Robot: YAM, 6 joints.
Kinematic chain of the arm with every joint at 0, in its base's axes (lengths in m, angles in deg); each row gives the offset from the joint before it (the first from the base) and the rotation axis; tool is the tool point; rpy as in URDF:
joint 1: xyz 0 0 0.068 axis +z
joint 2: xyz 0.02 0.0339 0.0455 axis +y
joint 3: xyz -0.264 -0.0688 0 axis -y
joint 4: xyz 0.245 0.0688 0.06 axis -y
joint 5: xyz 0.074 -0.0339 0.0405 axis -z
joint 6: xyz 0.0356 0 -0.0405 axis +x
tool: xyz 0 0 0 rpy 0 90 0
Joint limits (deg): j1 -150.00..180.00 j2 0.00..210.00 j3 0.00..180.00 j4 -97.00..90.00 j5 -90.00..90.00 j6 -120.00..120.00
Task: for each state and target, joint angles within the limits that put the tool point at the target. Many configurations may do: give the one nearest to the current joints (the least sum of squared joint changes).
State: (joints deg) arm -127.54 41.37 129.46 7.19 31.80 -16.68
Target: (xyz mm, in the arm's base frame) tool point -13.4 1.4 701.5
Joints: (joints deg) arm -124.98 65.95 128.72 8.03 19.33 -16.68
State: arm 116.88 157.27 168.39 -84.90 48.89 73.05
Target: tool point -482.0 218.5 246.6
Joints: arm 158.42 156.95 171.15 -78.37 46.73 73.05
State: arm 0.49 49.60 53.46 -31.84 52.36 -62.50
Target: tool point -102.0 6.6 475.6
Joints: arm -19.38 13.78 76.75 -29.14 50.87 -62.50
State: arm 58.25 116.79 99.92 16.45 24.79 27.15
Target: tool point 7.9 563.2 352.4
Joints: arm 90.35 135.32 127.92 20.97 18.49 27.15
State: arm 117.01 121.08 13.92 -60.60 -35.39 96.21
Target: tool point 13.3 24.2 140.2
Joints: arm 80.62 124.17 9.16 -95.89 14.94 96.21
